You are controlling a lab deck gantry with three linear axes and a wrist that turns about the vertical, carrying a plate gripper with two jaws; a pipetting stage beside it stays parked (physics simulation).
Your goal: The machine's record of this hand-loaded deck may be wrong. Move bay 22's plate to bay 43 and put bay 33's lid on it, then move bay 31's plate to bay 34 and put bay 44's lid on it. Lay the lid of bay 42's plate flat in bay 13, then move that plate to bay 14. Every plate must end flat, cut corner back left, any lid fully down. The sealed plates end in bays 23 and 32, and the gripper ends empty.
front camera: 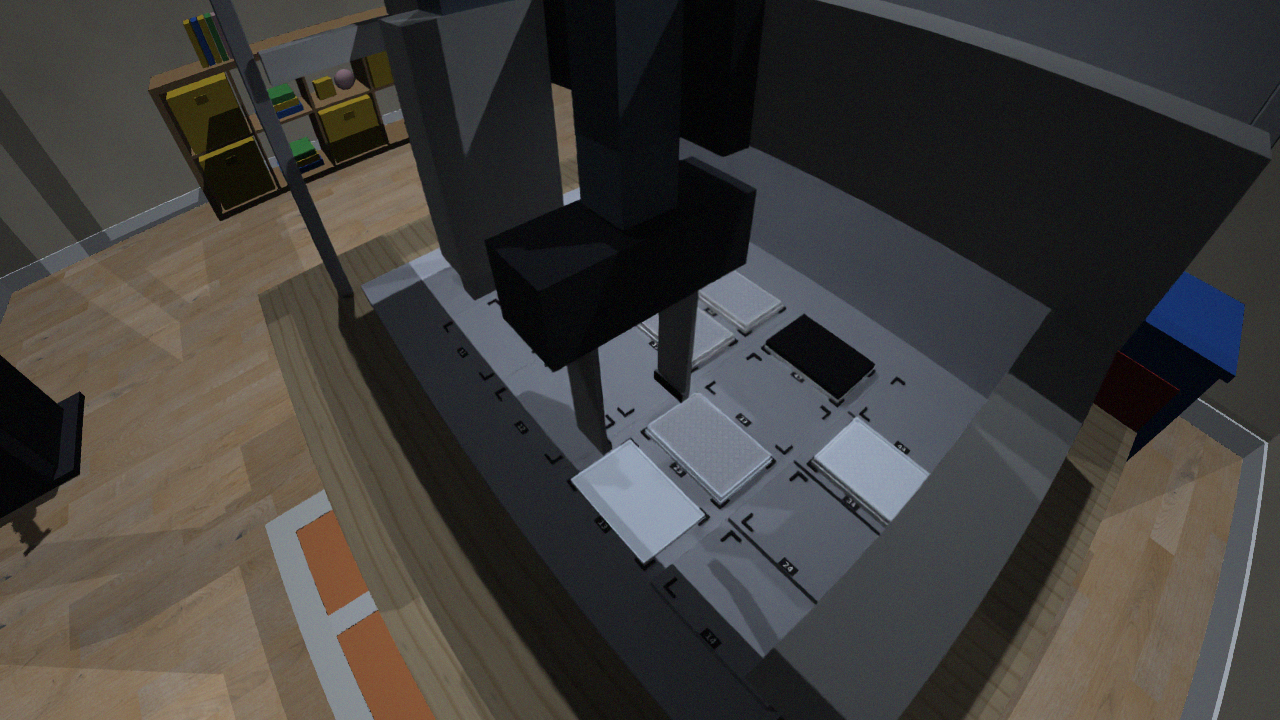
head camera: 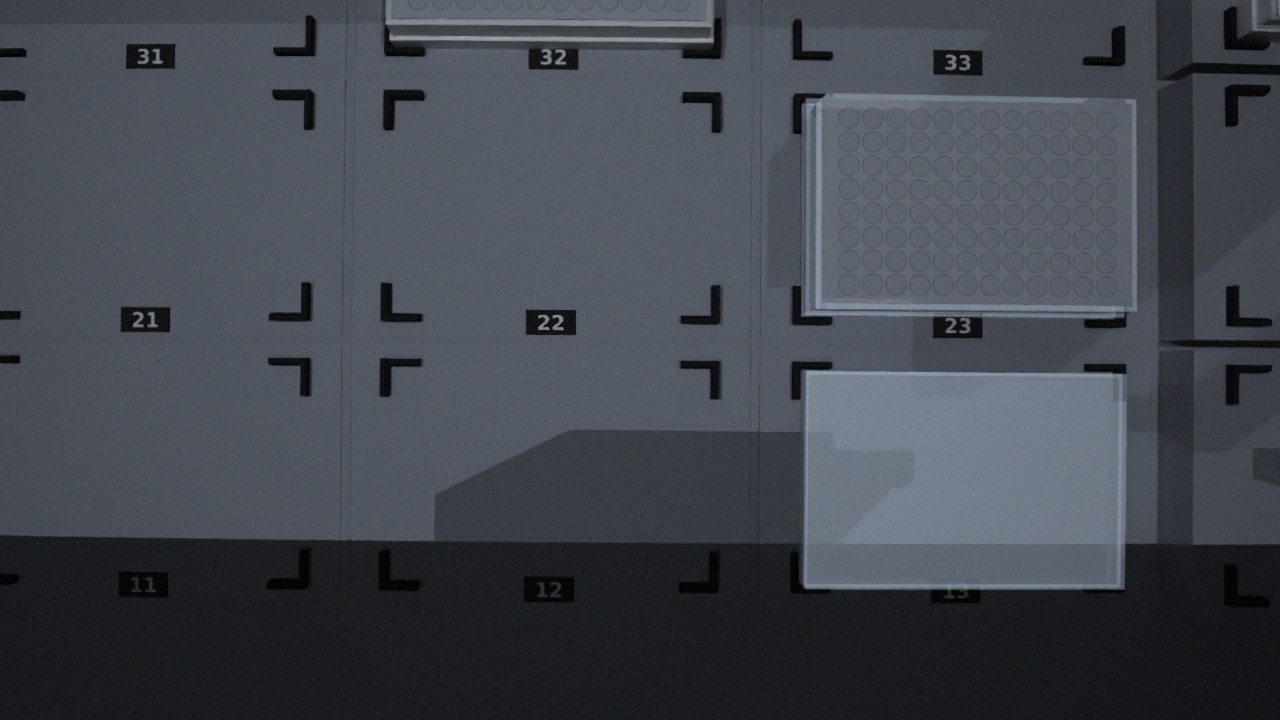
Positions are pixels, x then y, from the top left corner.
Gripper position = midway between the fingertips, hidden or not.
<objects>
my gripper: front camera 634, 412; not seen in the head camera view (out of frame)
black lid: front camera 834, 365; not seen in the head camera view (out of frame)
pale lid: front camera; head camera
same spot on pale lid: point(head camera: 908, 480) = point(front camera: 622, 482)
</objects>
